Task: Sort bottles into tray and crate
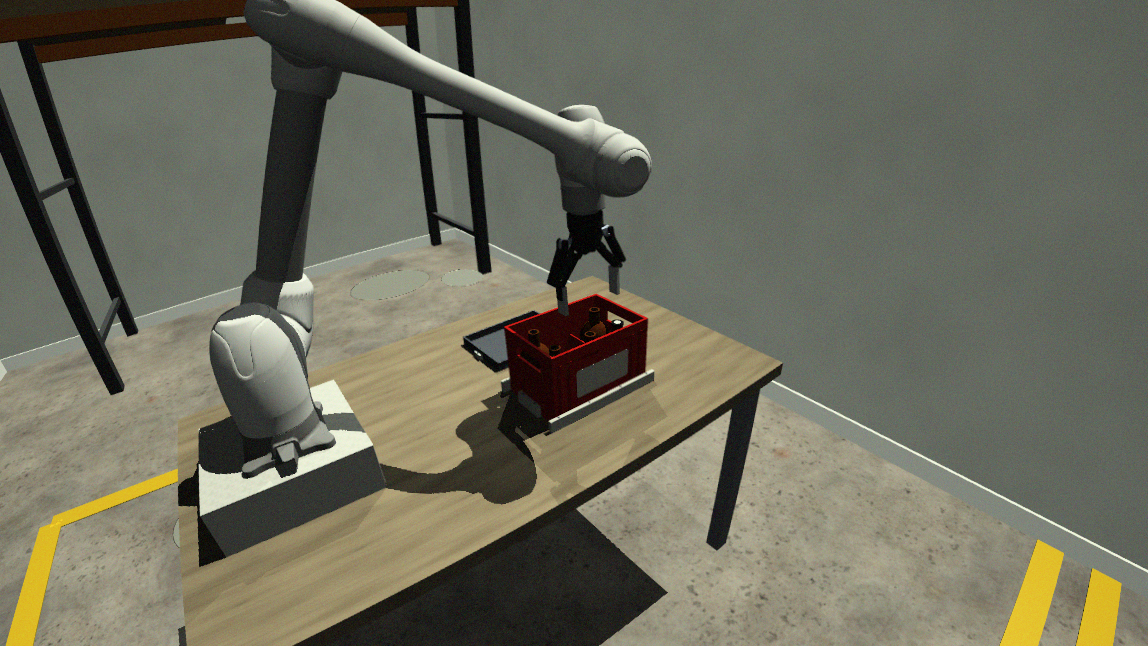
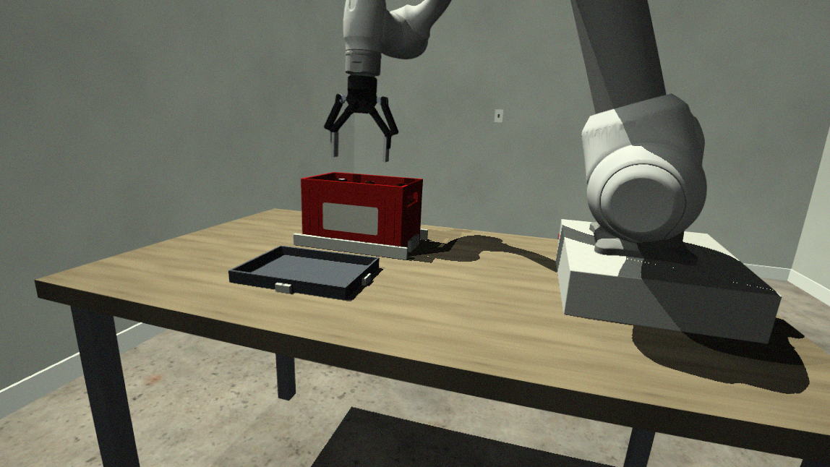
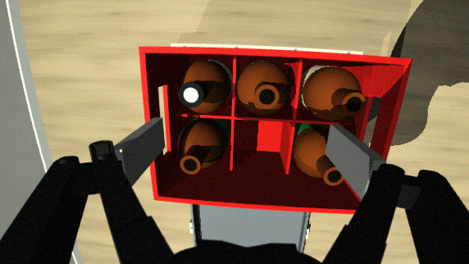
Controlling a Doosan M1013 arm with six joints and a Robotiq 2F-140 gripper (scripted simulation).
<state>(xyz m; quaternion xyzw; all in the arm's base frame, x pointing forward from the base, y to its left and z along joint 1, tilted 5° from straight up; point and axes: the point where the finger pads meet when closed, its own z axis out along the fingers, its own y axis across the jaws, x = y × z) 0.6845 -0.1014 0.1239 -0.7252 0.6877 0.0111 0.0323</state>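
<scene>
My gripper is now 6 cm short of the brown capped bottle, 2 cm to the left of it and 15 cm above it. Round my hand: red crate: 2 cm behind, 2 cm to the left, 15 cm below; then dark tray: 3 cm behind, 30 cm to the left, 22 cm below.
</scene>
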